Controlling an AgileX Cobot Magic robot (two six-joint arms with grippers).
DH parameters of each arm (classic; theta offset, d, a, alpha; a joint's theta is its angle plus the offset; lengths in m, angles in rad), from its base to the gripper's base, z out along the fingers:
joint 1: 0 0.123 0 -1.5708
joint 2: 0.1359 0 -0.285 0
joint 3: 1.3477 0 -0.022 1.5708
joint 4: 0 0.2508 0 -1.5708
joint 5: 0 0 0.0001 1.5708
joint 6: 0 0.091 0 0
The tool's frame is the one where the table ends.
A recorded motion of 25 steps. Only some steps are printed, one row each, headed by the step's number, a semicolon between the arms.
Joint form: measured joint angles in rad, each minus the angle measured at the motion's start. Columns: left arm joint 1, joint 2, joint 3, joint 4, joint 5, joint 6; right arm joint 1, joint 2, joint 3, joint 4, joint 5, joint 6.
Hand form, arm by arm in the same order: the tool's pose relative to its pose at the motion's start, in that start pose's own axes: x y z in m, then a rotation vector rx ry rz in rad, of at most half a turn. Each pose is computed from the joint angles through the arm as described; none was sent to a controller.
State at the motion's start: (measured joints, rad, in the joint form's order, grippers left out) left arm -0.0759 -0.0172 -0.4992 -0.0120 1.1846 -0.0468; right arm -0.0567 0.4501 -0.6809 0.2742 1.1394 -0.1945
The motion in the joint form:
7: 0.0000 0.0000 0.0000 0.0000 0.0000 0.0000; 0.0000 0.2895 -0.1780 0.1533 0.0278 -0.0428
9: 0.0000 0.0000 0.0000 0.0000 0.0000 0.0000; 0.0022 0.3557 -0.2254 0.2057 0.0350 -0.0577
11: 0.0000 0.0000 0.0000 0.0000 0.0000 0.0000; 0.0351 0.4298 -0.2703 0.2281 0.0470 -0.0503
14: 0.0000 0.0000 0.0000 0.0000 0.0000 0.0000; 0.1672 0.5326 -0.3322 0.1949 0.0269 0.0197
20: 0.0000 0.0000 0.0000 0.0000 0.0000 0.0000; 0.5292 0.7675 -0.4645 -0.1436 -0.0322 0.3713
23: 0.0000 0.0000 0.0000 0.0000 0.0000 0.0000; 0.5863 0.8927 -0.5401 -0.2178 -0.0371 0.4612
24: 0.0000 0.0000 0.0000 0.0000 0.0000 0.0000; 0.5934 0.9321 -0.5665 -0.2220 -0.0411 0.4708
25: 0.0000 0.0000 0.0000 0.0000 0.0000 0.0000; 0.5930 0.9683 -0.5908 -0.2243 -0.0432 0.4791
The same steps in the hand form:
7: 0.0000 0.0000 0.0000 0.0000 0.0000 0.0000; -0.0612 0.0036 0.0173 -0.1499 0.1028 0.0545
9: 0.0000 0.0000 0.0000 0.0000 0.0000 0.0000; -0.0768 0.0056 0.0224 -0.2006 0.1154 0.0676
11: 0.0000 0.0000 0.0000 0.0000 0.0000 0.0000; -0.0904 0.0089 0.0314 -0.2455 0.1579 0.0702
14: 0.0000 0.0000 0.0000 0.0000 0.0000 0.0000; -0.1071 0.0235 0.0482 -0.2888 0.2238 0.0398
20: 0.0000 0.0000 0.0000 0.0000 0.0000 0.0000; -0.1276 0.0723 0.0971 -0.1520 0.3593 -0.0641
23: 0.0000 0.0000 0.0000 0.0000 0.0000 0.0000; -0.1391 0.0890 0.1249 -0.0965 0.3969 -0.0671
24: 0.0000 0.0000 0.0000 0.0000 0.0000 0.0000; -0.1433 0.0938 0.1339 -0.0923 0.4056 -0.0664
25: 0.0000 0.0000 0.0000 0.0000 0.0000 0.0000; -0.1473 0.0965 0.1428 -0.0854 0.4144 -0.0598

